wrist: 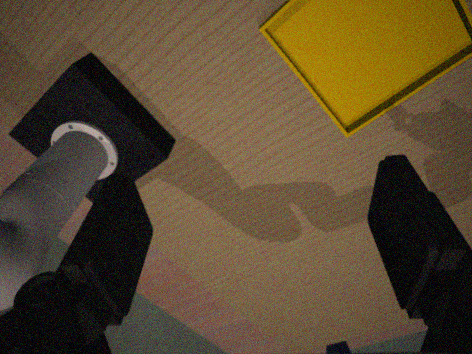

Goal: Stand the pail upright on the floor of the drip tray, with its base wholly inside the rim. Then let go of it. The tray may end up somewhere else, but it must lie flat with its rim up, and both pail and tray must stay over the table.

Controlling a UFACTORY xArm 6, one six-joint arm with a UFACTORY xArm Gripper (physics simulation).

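Pixels of known places: gripper, fingertip midpoint: (254,195); arm's base at its link origin: (85,150).
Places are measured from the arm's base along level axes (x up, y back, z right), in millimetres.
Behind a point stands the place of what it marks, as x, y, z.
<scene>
The yellow drip tray (348,125) {-63, -410, 275} lies flat at the upper right of the wrist view, with its low rim up. It is cut off by the top and right edges of the view. No pail shows inside the part of the tray that is in view, and no pail can be made out elsewhere. My gripper (254,195) {390, -397, 18} is open wide, with nothing between its fingers. It hangs above the wooden table (210,95) {-69, -236, 77}, and the tray lies beyond the right fingertip in the view.
The black base block (55,115) {0, -15, -79} stands at the left, with a white ring and the grey arm (65,165) {104, -45, -12} rising from it, close to the left finger in the view. A small dark blue object (339,348) is cut off at the bottom edge. Shadows fall across the table.
</scene>
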